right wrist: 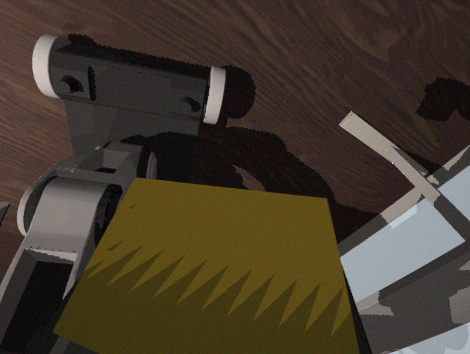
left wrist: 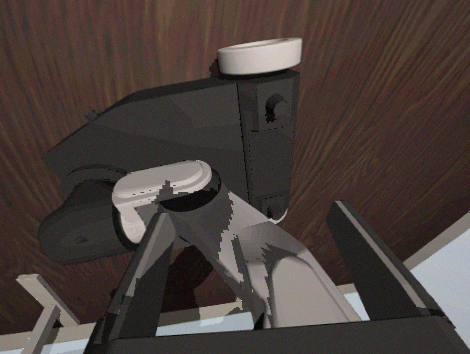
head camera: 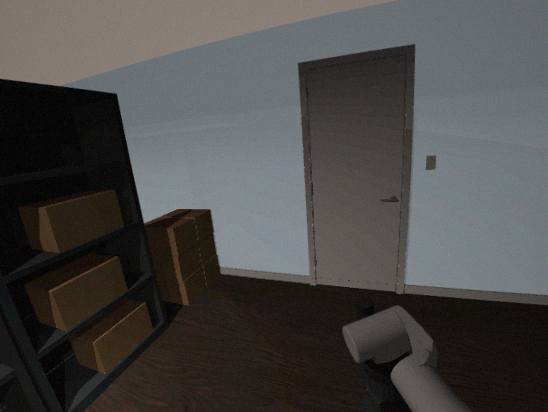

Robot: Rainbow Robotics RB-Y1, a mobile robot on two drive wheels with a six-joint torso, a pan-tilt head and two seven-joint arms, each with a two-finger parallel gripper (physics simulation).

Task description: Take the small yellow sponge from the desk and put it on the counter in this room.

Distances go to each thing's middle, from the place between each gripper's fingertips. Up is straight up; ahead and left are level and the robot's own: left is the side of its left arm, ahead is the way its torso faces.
Right now the small yellow sponge (right wrist: 178,260) is 30 mm above my right hand and 20 mm behind it.
The small yellow sponge is 44 cm to the right of my left hand, 38 cm above it and 36 cm ahead of it.
